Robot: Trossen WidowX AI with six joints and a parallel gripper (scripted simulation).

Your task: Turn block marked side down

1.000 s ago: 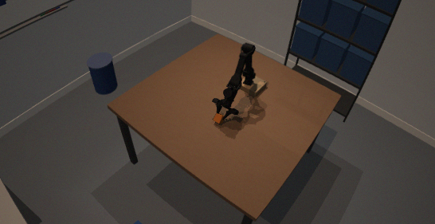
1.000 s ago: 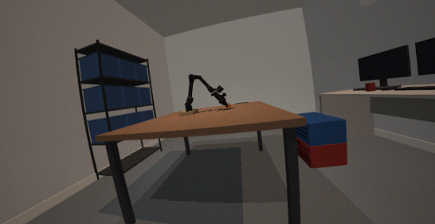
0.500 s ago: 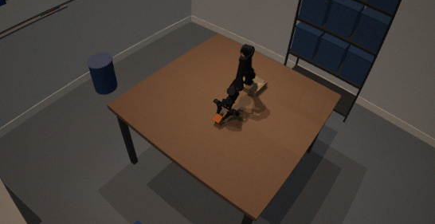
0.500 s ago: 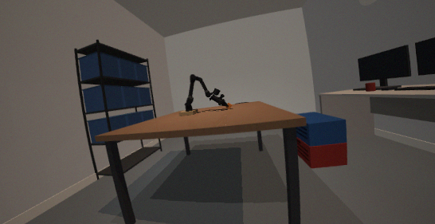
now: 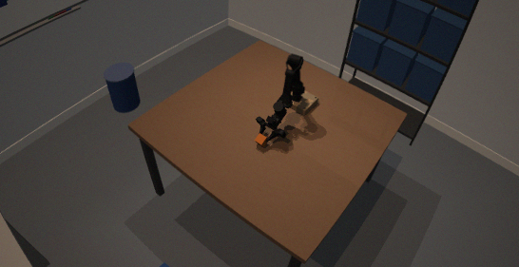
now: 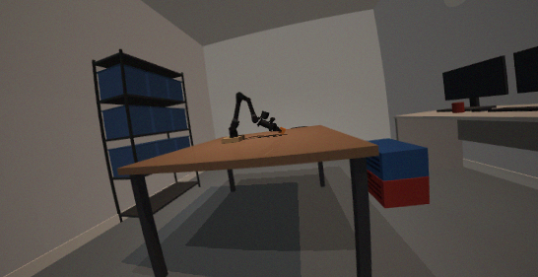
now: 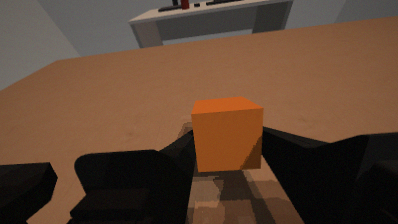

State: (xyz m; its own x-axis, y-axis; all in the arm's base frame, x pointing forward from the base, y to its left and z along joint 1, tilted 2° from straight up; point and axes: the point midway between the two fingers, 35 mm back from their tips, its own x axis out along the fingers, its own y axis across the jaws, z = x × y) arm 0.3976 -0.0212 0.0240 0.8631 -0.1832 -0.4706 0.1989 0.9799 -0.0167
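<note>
My gripper tip is 10 mm above the block.
</note>
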